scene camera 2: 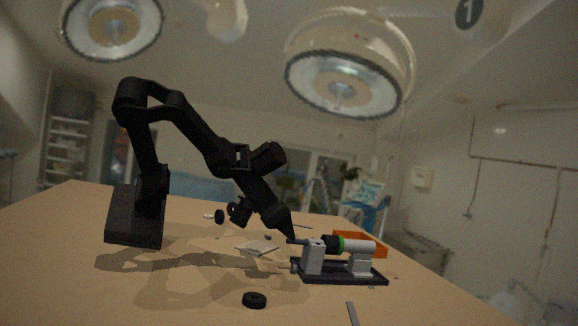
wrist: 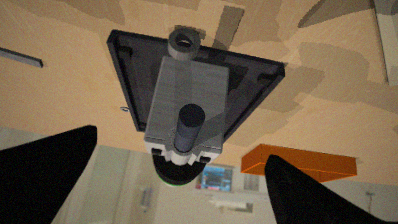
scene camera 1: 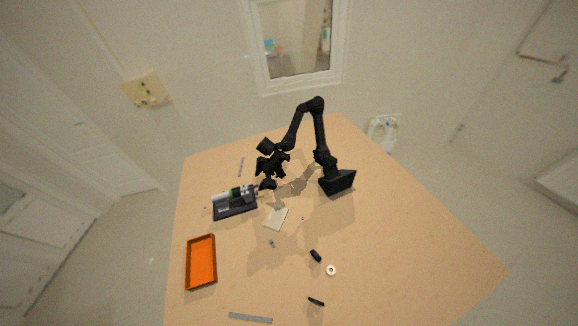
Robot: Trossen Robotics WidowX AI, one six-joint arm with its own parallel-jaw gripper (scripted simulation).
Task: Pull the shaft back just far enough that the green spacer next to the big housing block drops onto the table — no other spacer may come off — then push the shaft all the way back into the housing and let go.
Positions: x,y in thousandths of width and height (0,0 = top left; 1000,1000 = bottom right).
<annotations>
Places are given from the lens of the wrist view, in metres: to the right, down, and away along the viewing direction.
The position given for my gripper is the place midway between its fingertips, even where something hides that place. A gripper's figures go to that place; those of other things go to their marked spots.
my gripper (wrist: 464,667): -0.01, 0.02, 0.11
orange tray (wrist: 810,748): 0.23, 0.10, 0.40
grey housing block (wrist: 574,386): 0.03, -0.03, 0.23
The marked spots on the grey housing block and the orange tray are 0.29 m apart.
</annotations>
